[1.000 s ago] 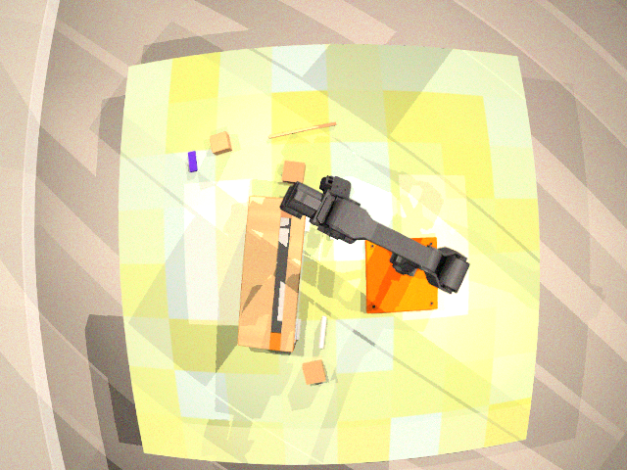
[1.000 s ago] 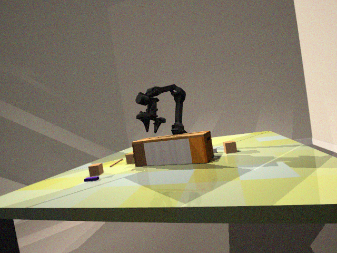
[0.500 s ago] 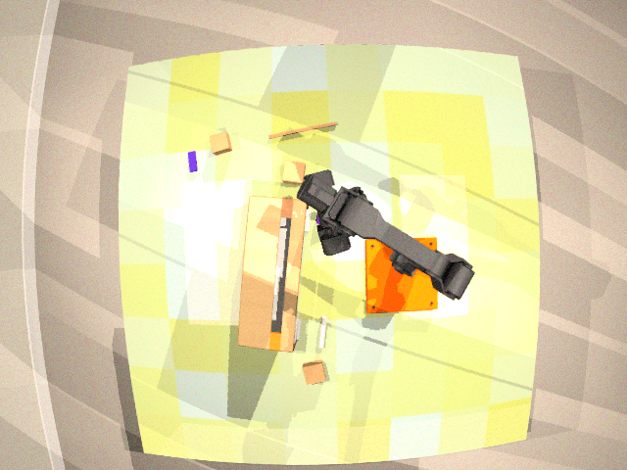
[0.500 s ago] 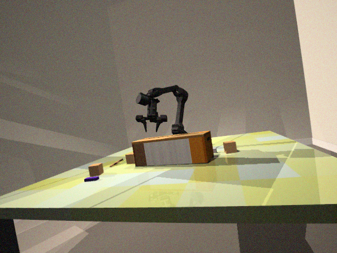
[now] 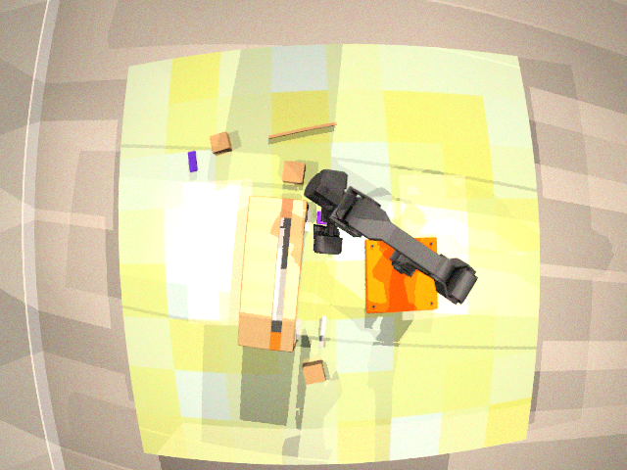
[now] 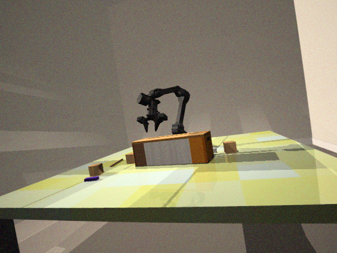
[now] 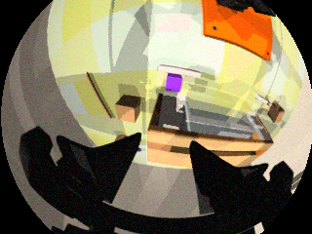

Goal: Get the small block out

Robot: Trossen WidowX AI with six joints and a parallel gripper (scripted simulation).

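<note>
The purple block lies 14 cm below my gripper tip, 2 cm behind it and 1 cm to the left of it. From my gripper tip the other things lie so: thin stick 25 cm to the right, 16 cm below; box 14 cm to the left, 10 cm below, 10 cm ahead.
</note>
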